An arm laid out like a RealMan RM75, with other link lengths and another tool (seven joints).
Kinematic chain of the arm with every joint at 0, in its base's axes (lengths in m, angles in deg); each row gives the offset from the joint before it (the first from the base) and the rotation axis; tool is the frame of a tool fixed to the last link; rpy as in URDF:
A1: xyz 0 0 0.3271 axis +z
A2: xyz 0 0 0 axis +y
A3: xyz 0 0 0.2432 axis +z
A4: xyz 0 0 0 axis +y
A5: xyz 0 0 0.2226 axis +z
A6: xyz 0 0 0 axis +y
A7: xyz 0 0 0.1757 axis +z
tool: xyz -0.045 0.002 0.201 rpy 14.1 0 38.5
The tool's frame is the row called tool.
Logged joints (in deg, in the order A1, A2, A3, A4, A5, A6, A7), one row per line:
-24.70 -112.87 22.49 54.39 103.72 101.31 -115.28
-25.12 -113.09 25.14 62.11 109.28 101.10 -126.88
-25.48 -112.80 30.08 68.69 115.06 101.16 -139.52
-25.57 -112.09 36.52 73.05 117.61 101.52 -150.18
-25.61 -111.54 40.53 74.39 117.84 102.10 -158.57
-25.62 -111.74 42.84 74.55 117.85 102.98 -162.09
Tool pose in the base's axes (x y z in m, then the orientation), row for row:
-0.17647 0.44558 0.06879 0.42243 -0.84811 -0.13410 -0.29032
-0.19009 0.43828 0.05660 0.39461 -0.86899 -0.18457 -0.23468
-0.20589 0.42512 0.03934 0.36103 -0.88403 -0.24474 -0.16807
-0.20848 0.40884 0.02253 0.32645 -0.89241 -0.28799 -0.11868
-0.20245 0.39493 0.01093 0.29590 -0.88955 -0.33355 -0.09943
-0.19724 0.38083 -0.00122 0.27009 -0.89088 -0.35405 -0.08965
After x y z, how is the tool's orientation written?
As a quaternion, w x y z.
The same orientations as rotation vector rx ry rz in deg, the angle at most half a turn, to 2 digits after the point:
-121.66 -19.24 -41.65
-126.27 -26.82 -34.10
-130.51 -36.13 -24.81
-133.97 -43.23 -17.82
-135.57 -50.83 -15.15
-137.55 -54.66 -13.84

